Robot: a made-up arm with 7 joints. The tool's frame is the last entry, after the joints.
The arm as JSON. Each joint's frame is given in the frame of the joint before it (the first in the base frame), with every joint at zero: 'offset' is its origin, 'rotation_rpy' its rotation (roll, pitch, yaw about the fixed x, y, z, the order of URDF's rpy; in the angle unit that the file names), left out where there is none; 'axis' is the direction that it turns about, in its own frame. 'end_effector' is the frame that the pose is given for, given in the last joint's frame.
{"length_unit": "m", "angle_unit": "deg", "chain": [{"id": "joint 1", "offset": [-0.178, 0.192, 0.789], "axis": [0.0, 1.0, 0.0]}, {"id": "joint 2", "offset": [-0.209, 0.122, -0.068], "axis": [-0.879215, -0.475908, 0.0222]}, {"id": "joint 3", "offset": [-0.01, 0.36, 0.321], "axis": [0.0, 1.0, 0.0]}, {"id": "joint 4", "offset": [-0.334, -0.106, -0.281], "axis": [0.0, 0.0, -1.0]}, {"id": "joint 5", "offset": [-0.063, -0.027, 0.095], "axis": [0.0, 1.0, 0.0]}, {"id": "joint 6", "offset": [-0.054, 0.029, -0.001], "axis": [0.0, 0.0, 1.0]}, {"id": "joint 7", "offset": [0.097, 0.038, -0.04], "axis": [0.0, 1.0, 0.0]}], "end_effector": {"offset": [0.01, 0.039, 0.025], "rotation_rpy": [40.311, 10.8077, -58.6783]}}
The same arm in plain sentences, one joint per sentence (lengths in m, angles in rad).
The arm has seven revolute joints in a row. What follows holds with every joint at zero, and every direction is one of the base frame's.
Joint 1 is mounted 0.178 m along -x and 0.192 m along +y and 0.789 m along +z from the base frame's origin and turns about +y.
Joint 2 is mounted 0.209 m along -x and 0.122 m along +y and 0.068 m along -z from joint 1 and turns about the direction (-0.879215, -0.475908, 0.0222).
Joint 3 is mounted 0.01 m along -x and 0.36 m along +y and 0.321 m along +z from joint 2 and turns about +y.
Joint 4 is mounted 0.334 m along -x and 0.106 m along -y and 0.281 m along -z from joint 3 and turns about -z.
Joint 5 is mounted 0.063 m along -x and 0.027 m along -y and 0.095 m along +z from joint 4 and turns about +y.
Joint 6 is mounted 0.054 m along -x and 0.029 m along +y and 0.001 m along -z from joint 5 and turns about +z.
Joint 7 is mounted 0.097 m along +x and 0.038 m along +y and 0.04 m along -z from joint 6 and turns about +y.
The tool frame, which is the frame that the pose is given for, is mounted 0.01 m along +x and 0.039 m along +y and 0.025 m along +z from joint 7; its axes are the base frame's turned by roll 0.7036, pitch 0.1886 and yaw -1.0241 rad (as in URDF: about the fixed x, then y, then z).

